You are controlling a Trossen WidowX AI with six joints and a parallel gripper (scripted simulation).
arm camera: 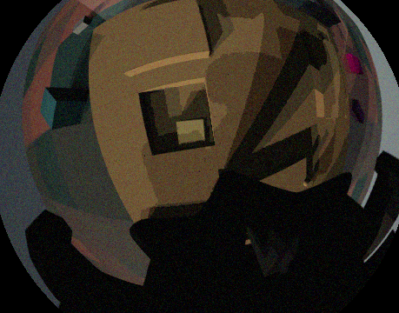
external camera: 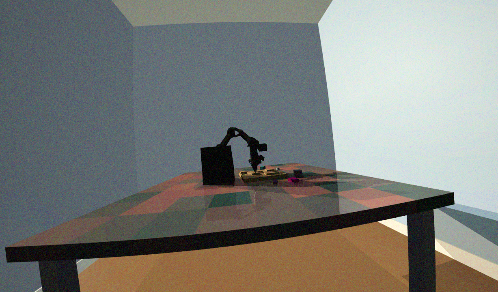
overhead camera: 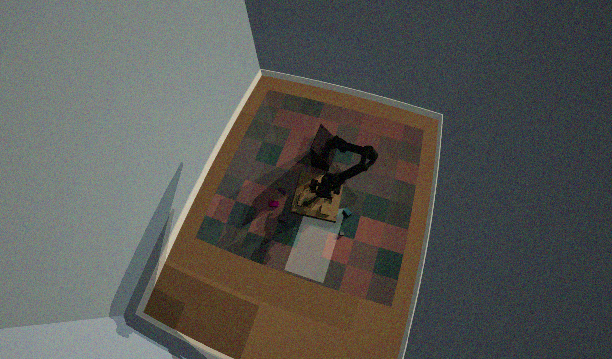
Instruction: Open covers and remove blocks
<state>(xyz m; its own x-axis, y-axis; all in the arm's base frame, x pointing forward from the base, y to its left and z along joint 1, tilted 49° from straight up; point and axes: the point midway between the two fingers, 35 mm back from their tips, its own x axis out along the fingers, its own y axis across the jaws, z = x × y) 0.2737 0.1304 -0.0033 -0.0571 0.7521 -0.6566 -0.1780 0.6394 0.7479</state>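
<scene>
Right now my gripper tip is 3 cm to the left of the tan puzzle board and 2 cm short of it. Round my gripper tip: teal block: 18 cm to the left, 7 cm ahead; lavender block: 27 cm ahead, 17 cm to the right; small grey block: 21 cm ahead, 20 cm to the left, 2 cm below.
</scene>
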